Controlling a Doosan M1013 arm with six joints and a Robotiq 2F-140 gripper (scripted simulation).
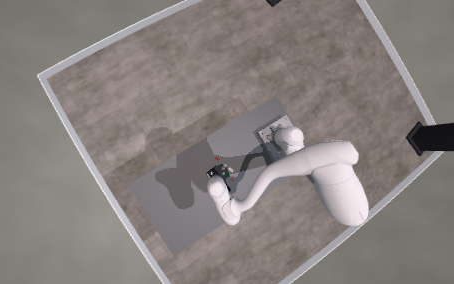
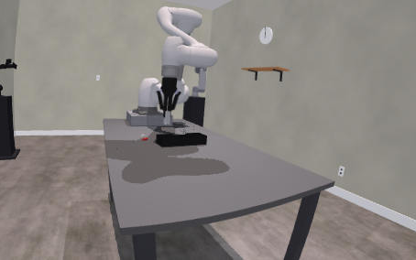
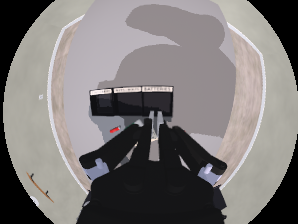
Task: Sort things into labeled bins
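The black bin block lies 30 mm ahead of my hand, 80 mm to the left of it and 110 mm below it. From my hand the other things lie so: green piece: 60 mm behind, 70 mm to the left, 130 mm below.
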